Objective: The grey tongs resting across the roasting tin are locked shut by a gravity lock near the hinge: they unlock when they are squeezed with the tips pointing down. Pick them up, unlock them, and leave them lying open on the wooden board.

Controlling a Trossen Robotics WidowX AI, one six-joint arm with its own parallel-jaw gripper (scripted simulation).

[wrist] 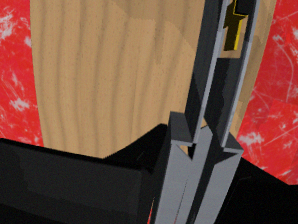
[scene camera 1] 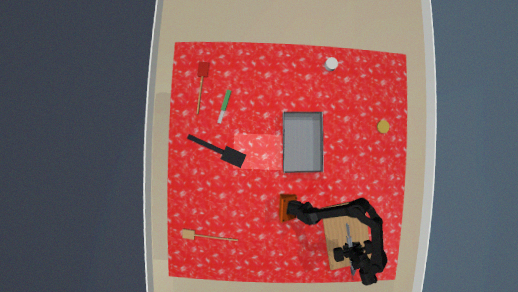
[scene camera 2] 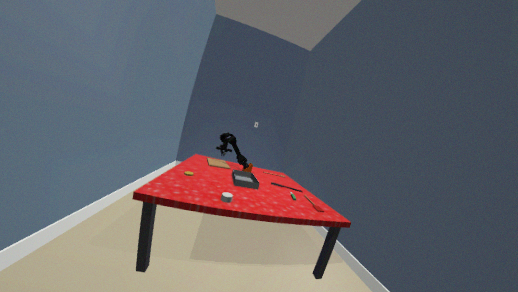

Observation:
The pictures show: the gripper, a wooden board and a grey roasting tin.

